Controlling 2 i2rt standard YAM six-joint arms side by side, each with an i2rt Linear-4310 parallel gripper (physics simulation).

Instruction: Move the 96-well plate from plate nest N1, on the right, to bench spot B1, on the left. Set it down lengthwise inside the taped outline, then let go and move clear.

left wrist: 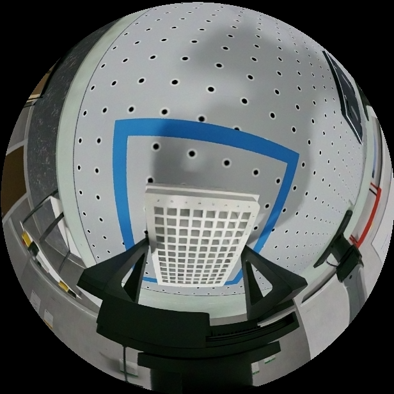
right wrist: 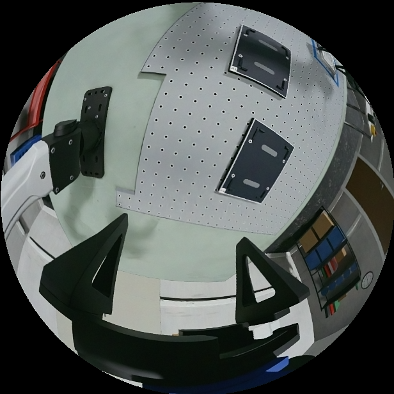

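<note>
The white 96-well plate lies lengthwise within the blue taped outline and appears to rest on the board. In the left wrist view its near end overlaps the near tape, and its underside is hidden. My left gripper is open, with one finger on each side of the plate and narrow gaps beside it. My right gripper is open and empty, away from the nests. Two black plate nests hold no plate; I cannot read which label is N1.
A perforated grey board lies on the pale green bench top. A black bracket plate on a white arm stands at the left of the right wrist view. A black stand shows at the right of the left wrist view.
</note>
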